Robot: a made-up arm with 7 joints.
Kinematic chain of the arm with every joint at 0, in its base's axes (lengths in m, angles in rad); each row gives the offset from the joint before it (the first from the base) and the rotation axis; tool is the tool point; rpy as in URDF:
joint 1: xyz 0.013 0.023 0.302 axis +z
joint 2: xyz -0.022 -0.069 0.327 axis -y
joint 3: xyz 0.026 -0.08 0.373 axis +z
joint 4: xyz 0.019 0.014 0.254 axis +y
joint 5: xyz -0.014 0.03 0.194 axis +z
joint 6: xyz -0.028 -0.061 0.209 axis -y
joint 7: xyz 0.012 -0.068 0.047 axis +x
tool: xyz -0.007 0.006 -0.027 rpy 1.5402 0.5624 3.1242
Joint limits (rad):
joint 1: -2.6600..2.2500
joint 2: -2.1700..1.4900
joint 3: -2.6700..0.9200
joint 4: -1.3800..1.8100
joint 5: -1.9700..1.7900
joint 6: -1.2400..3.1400
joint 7: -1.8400..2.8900
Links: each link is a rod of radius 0.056 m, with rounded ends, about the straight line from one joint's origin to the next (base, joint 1, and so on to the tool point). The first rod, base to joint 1, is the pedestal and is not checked.
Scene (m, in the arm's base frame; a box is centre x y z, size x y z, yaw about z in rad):
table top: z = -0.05
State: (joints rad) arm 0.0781 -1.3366 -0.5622 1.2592 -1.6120 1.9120 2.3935
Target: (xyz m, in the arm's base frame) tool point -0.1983 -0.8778 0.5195
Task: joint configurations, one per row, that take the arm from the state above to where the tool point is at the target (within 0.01 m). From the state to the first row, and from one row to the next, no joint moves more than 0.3 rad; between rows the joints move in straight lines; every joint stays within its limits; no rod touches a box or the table.
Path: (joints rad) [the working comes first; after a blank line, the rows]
Joints at the target: -1.3018 -1.2919 -1.0888 1.5370 -1.5364 1.8339 2.3707
Straight joint move there: clear.

1: -0.1979 -1.3277 -0.6675 1.3148 -1.5969 1.8964 2.3889
2: -0.4739 -1.3187 -0.7728 1.3703 -1.5817 1.8807 2.3844
3: -0.7498 -1.3098 -0.8782 1.4259 -1.5666 1.8651 2.3798
4: -1.0258 -1.3008 -0.9835 1.4814 -1.5515 1.8495 2.3752
5: -1.3018 -1.2919 -1.0888 1.5370 -1.5364 1.8339 2.3707

